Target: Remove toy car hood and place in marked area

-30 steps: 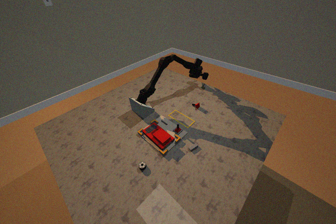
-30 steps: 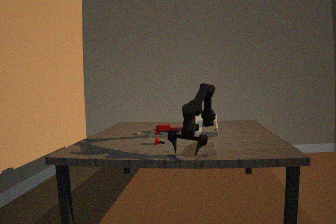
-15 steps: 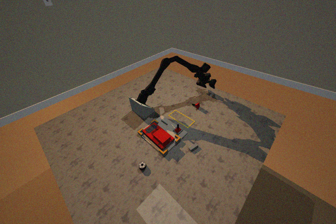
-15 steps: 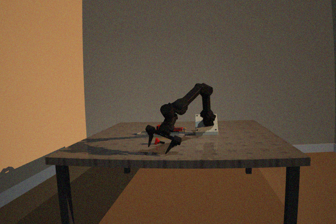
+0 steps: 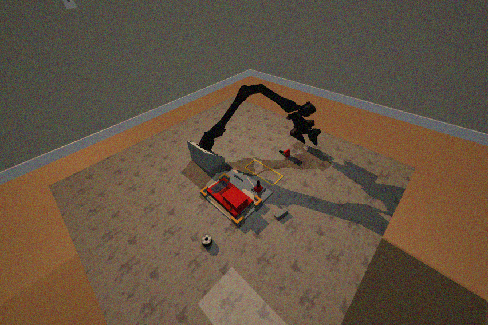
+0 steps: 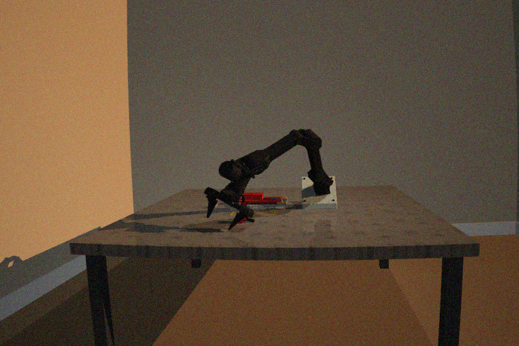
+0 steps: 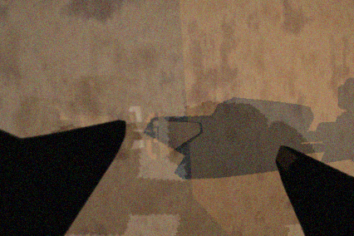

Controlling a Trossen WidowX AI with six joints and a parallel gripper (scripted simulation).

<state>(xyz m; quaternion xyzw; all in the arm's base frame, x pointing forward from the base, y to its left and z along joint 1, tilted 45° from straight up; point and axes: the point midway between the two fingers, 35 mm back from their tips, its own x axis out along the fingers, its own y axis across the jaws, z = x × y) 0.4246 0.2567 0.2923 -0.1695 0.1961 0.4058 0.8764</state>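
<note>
Right now the hood is 13 cm behind my gripper tip, 54 cm to the right of it and 1 cm above it. From my gripper tip the other things lie so: wheel (11 cm behind, 74 cm to the right, 2 cm below).
</note>
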